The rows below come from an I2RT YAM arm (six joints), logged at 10 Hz.
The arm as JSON. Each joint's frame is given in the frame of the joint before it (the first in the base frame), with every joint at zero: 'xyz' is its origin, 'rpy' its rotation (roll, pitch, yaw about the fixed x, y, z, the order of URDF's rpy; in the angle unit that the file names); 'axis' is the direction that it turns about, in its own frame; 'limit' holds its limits. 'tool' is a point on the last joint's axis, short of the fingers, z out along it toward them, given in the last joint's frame.
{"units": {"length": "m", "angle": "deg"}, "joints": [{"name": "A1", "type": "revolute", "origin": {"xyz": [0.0, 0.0, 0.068], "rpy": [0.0, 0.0, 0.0]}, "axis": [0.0, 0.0, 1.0], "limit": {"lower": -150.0, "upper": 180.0}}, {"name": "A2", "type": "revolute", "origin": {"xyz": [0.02, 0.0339, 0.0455], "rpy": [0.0, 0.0, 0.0]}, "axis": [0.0, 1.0, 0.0], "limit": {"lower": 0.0, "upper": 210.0}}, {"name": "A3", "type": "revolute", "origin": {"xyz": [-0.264, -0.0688, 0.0], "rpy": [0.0, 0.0, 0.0]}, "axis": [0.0, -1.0, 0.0], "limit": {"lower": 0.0, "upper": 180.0}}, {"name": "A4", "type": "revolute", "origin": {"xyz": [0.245, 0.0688, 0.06], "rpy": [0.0, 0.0, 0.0]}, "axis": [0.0, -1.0, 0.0], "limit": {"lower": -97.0, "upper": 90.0}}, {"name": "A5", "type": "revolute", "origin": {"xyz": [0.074, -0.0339, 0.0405], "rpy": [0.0, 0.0, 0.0]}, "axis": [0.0, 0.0, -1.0], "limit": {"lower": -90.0, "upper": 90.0}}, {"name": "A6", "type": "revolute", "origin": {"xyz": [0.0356, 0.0, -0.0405], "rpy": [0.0, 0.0, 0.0]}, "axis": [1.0, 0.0, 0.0], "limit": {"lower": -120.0, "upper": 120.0}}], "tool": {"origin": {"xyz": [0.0, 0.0, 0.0], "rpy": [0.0, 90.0, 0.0]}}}
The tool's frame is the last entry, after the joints.
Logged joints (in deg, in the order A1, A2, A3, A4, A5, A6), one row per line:
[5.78 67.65 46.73 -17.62 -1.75 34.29]
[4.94 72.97 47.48 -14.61 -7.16 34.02]
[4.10 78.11 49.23 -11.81 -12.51 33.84]
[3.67 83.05 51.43 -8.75 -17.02 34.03]
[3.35 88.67 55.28 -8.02 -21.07 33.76]
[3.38 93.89 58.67 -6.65 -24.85 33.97]
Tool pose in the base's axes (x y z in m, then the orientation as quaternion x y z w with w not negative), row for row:
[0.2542 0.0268 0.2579 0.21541 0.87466 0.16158 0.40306]
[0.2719 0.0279 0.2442 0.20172 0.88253 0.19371 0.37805]
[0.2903 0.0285 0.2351 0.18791 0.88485 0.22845 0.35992]
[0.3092 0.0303 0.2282 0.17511 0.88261 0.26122 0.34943]
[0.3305 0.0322 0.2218 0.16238 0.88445 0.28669 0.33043]
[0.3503 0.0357 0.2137 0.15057 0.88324 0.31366 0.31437]
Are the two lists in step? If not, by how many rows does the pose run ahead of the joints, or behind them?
They are in step.
